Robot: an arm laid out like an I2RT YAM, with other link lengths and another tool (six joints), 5 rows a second.
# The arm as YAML. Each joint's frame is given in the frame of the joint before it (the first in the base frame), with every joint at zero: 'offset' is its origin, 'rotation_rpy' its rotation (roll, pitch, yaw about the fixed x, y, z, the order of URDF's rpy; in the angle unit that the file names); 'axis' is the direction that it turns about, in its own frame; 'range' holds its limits. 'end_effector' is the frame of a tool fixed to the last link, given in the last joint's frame.
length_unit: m
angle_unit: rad
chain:
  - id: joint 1
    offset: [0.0, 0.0, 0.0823]
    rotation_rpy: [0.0, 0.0, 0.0]
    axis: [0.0, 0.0, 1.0]
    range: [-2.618, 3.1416]
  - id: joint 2
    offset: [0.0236, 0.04, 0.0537]
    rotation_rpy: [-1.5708, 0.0, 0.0]
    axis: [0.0, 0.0, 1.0]
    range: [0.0, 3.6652]
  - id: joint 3
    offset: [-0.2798, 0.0, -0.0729]
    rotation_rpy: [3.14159, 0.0, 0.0]
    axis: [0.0, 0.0, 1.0]
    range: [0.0, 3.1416]
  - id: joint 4
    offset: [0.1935, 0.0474, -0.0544]
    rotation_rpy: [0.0, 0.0, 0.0]
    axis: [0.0, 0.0, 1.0]
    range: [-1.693, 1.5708]
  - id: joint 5
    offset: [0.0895, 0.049, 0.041]
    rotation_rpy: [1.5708, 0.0, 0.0]
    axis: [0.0, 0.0, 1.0]
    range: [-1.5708, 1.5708]
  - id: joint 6
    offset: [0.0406, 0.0, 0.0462]
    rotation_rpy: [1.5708, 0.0, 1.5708]
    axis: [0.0, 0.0, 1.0]
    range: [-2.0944, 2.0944]
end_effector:
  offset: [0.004, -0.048, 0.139]
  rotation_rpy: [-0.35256, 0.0, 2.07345]
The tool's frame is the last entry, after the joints.
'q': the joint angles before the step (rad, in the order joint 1, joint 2, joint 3, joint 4, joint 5, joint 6). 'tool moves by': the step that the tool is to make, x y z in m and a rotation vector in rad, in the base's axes. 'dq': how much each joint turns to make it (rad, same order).
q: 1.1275 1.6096 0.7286 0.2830 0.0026 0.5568
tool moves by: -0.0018 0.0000 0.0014 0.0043 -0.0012 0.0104
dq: -0.0007 -0.0063 -0.0046 0.0027 -0.0096 -0.0056
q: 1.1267 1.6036 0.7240 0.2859 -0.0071 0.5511
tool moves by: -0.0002 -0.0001 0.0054 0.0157 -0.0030 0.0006
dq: -0.0009 -0.0112 -0.0012 0.0055 -0.0035 0.0025
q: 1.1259 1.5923 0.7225 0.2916 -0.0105 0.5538
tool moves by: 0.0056 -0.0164 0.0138 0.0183 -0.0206 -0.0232
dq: -0.0293 -0.0677 -0.0226 -0.0197 0.0004 -0.0120
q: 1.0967 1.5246 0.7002 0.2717 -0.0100 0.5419
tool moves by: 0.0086 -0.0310 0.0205 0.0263 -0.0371 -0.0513
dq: -0.0506 -0.1178 -0.0410 -0.0360 0.0108 -0.0168
